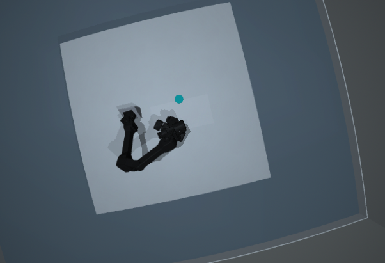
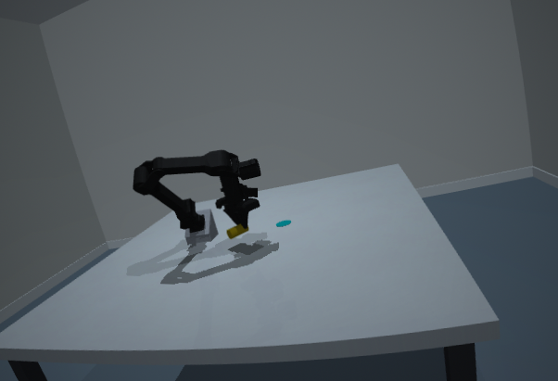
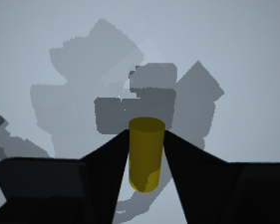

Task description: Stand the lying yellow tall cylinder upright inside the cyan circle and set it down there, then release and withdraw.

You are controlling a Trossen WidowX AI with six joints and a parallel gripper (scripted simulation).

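The cyan circle is 9 cm ahead of my gripper tip, 19 cm to the left of it and 7 cm below it. From my gripper tip the other things lie so: yellow cylinder (1 cm behind, 2 cm to the right).
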